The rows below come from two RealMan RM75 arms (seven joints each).
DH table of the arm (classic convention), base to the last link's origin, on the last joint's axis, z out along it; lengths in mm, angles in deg. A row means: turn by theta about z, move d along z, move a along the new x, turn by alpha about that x. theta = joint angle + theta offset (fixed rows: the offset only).
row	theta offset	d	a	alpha
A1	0	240.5	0	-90
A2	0	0	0	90
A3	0	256	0	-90
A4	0	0	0	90
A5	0	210	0	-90
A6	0	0	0	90
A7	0	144	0	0
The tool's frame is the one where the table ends.
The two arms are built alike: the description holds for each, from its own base.
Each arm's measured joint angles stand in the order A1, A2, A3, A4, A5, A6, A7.
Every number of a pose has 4 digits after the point. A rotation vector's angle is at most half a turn.
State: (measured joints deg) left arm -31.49 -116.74 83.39 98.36 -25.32 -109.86 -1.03; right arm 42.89 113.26 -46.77 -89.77 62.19 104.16 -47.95
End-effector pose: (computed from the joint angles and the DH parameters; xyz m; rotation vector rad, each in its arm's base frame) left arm -0.1597 0.3120 0.0482 -2.1627 -1.3845 0.5948; right arm 0.0811 0.3643 0.1405 -2.7401 0.4453 0.3780
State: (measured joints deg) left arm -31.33 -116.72 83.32 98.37 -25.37 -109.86 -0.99; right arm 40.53 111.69 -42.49 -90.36 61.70 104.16 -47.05
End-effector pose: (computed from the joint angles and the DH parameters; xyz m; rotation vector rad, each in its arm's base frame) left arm -0.1606 0.3117 0.0484 -2.1616 -1.3878 0.5947; right arm 0.1039 0.3638 0.1647 -2.6370 0.5370 0.3962
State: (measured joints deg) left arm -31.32 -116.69 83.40 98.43 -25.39 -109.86 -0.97; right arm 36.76 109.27 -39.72 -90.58 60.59 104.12 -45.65
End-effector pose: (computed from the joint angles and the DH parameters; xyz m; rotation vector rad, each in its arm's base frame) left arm -0.1604 0.3116 0.0484 -2.1627 -1.3854 0.5954; right arm 0.1361 0.3585 0.1881 -2.5302 0.6586 0.3623
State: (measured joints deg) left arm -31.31 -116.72 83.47 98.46 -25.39 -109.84 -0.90; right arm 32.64 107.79 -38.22 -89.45 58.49 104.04 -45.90
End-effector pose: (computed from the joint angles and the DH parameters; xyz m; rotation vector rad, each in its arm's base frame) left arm -0.1602 0.3114 0.0481 -2.1649 -1.3830 0.5959; right arm 0.1728 0.3499 0.1997 -2.4508 0.7802 0.2999
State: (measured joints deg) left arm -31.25 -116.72 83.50 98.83 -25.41 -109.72 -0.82; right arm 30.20 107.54 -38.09 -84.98 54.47 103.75 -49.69
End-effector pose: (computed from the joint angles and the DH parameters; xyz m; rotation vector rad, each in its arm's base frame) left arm -0.1592 0.3115 0.0485 -2.1677 -1.3753 0.5894; right arm 0.2093 0.3454 0.1934 -2.4353 0.8742 0.2065
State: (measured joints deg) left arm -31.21 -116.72 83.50 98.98 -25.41 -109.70 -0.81; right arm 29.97 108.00 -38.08 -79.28 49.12 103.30 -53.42
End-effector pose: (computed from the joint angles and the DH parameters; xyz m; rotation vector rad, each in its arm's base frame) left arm -0.1589 0.3114 0.0488 -2.1681 -1.3732 0.5872; right arm 0.2378 0.3450 0.1786 -2.4476 0.9624 0.1136
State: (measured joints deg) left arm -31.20 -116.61 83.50 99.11 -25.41 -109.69 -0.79; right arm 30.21 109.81 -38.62 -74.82 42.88 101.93 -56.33
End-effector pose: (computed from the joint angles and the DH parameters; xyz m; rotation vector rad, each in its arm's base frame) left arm -0.1589 0.3116 0.0495 -2.1671 -1.3700 0.5862; right arm 0.2598 0.3440 0.1557 -2.4622 1.0379 0.0117
